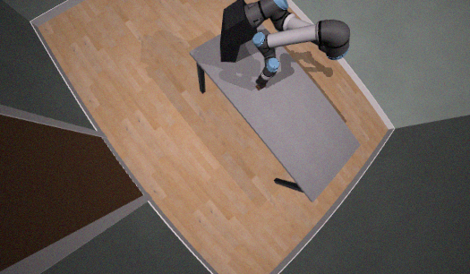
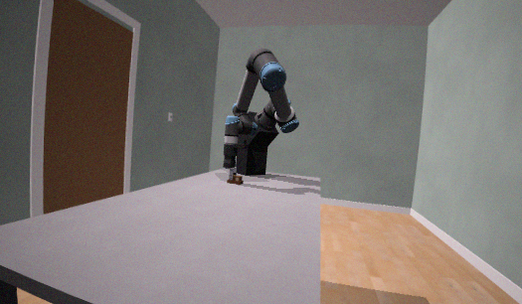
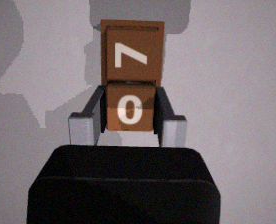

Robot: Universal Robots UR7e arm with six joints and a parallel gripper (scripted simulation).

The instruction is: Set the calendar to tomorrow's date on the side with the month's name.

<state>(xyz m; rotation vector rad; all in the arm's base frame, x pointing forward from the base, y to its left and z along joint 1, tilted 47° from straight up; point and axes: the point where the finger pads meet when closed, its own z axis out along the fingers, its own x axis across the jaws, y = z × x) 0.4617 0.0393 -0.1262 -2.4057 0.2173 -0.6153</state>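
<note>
Right now my hand is 10 mm above the brown wooden cube. Also, from my hand: calendar tray: 20 mm to the left, 30 mm below.
</note>
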